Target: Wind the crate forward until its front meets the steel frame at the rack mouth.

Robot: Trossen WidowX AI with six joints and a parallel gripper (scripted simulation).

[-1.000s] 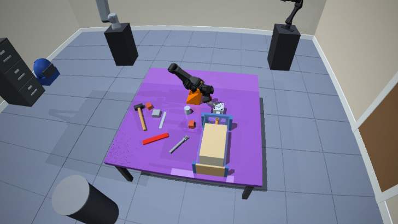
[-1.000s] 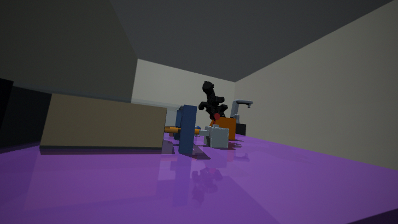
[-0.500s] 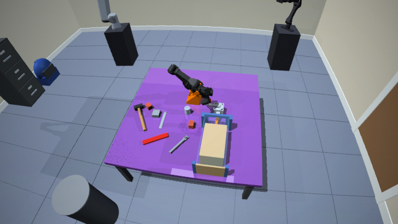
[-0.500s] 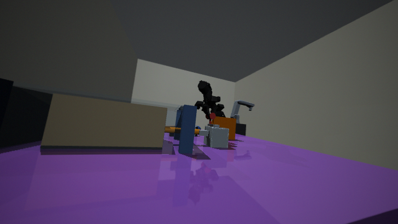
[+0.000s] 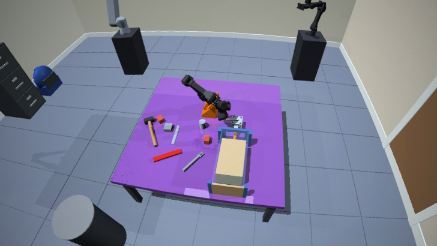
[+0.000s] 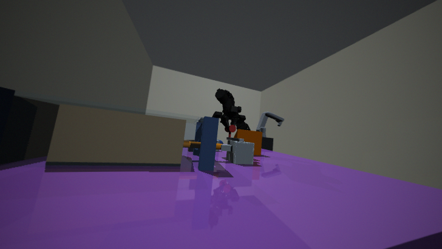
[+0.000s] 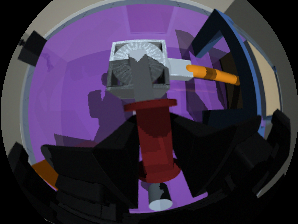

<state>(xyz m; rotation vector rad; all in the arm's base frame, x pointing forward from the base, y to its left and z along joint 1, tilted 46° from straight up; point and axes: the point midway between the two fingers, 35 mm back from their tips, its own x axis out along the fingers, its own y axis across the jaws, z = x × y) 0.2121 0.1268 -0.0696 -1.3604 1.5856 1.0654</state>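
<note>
The winch handle is 2 cm to the left of my gripper tip and 3 cm below it. From my gripper tip the other things lie so: grey bar 11 cm ahead, 43 cm to the right, 13 cm below; then grey winch 2 cm behind, 8 cm to the left, 10 cm below; then red knob 2 cm to the right.
</note>
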